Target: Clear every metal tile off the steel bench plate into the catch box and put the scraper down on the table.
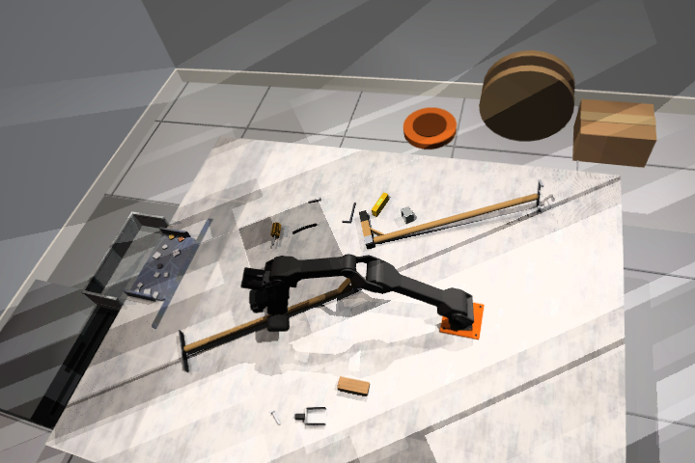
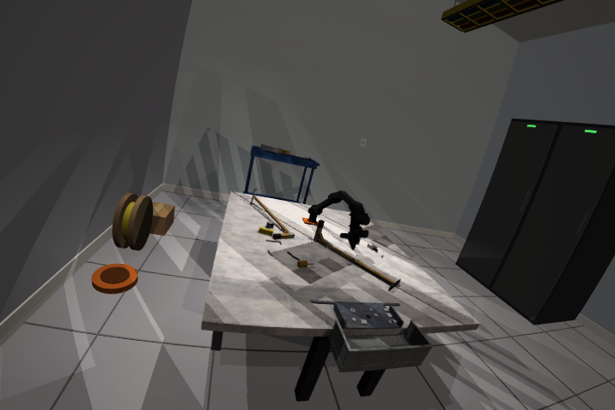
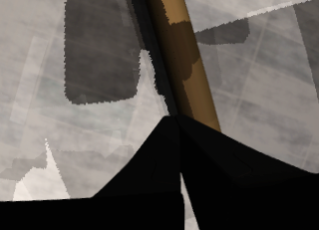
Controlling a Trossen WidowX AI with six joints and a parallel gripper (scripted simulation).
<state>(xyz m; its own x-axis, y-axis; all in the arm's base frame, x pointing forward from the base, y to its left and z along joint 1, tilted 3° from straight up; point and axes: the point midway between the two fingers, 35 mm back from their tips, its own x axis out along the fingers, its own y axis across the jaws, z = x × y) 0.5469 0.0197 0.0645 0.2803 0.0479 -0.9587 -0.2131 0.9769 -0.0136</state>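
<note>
The long scraper is 30 mm ahead of my gripper tip and 10 mm to the right of it. From my gripper tip the other things lie so: wooden block (250 mm behind, 200 mm to the left, 50 mm below); yellow-handled tool (80 mm ahead, 340 mm to the right, 50 mm below); small grey device (130 mm behind, 280 mm to the left, 60 mm below).
</note>
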